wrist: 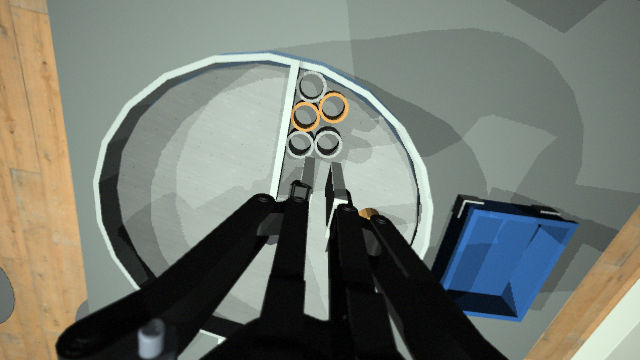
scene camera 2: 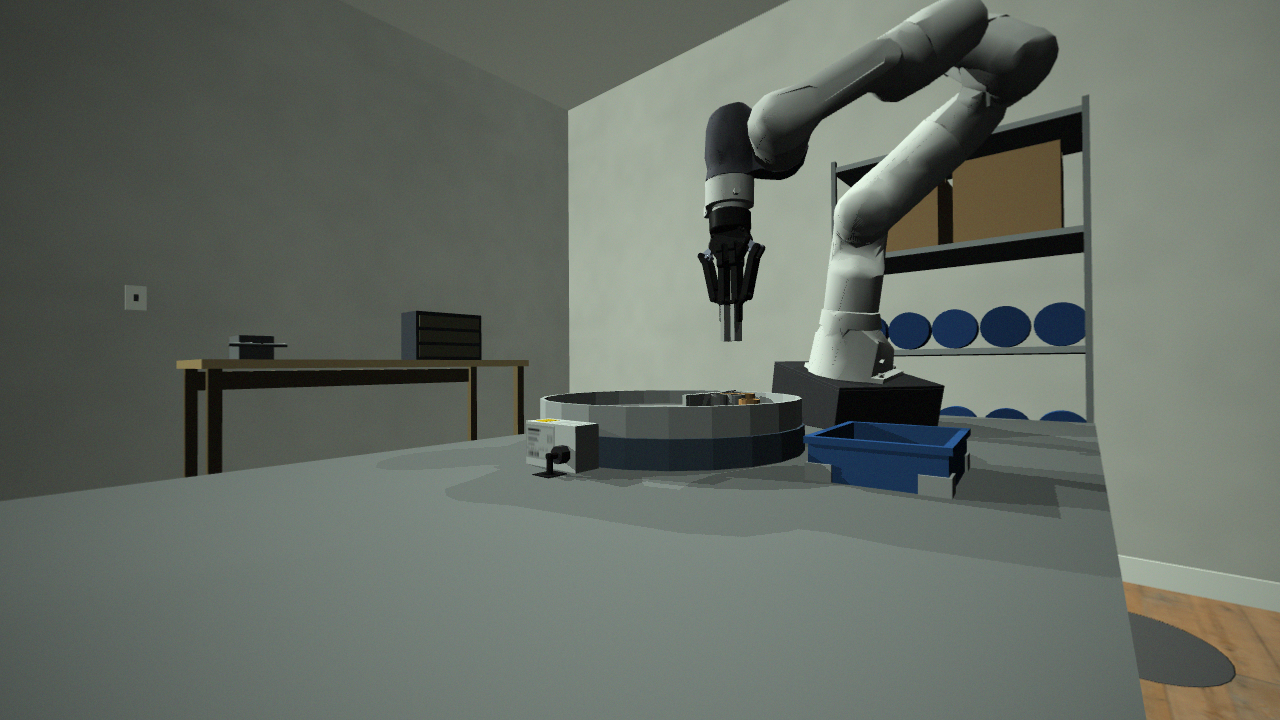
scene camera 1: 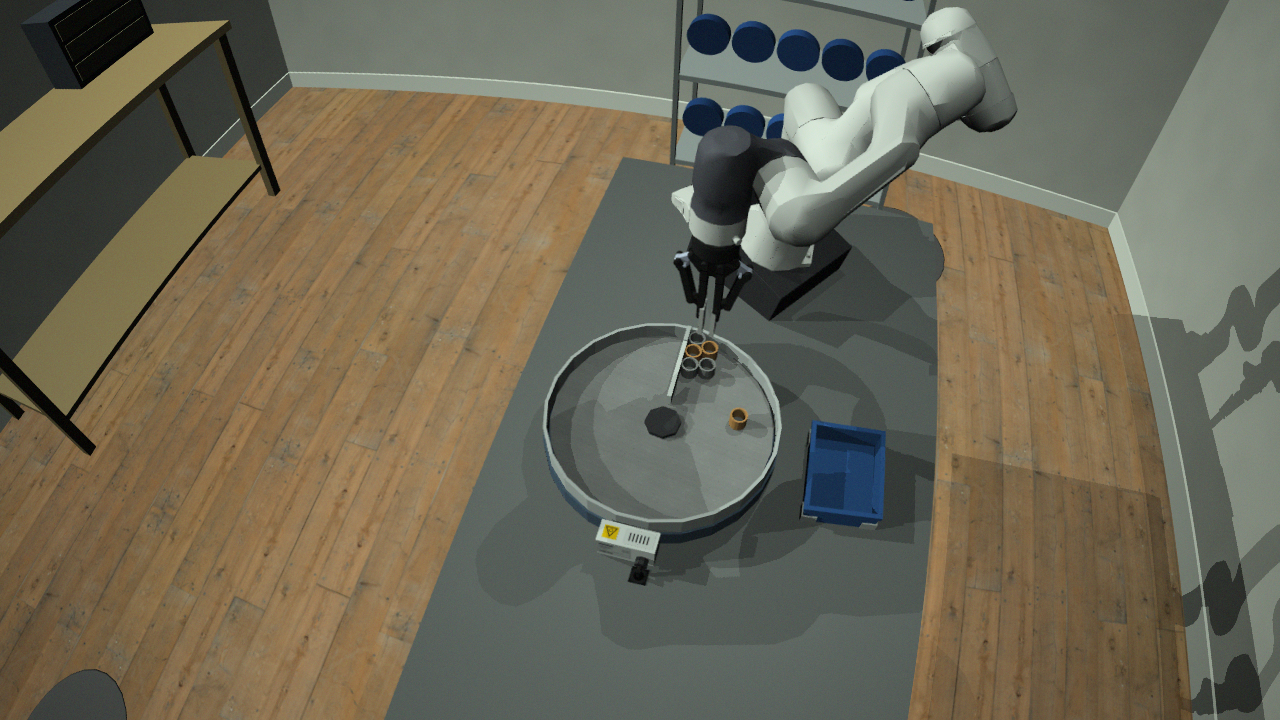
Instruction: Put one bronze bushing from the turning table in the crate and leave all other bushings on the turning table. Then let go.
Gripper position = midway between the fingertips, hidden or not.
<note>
In view: my gripper (scene camera 2: 731, 341), a blue crate (scene camera 2: 918, 459) and a round turning table (scene camera 1: 616, 438).
My gripper also shows in the wrist view (wrist: 319, 175) and in scene camera 1 (scene camera 1: 706, 329). The blue crate shows as well in the wrist view (wrist: 508, 257). The round turning table shows as well in the wrist view (wrist: 209, 144).
</note>
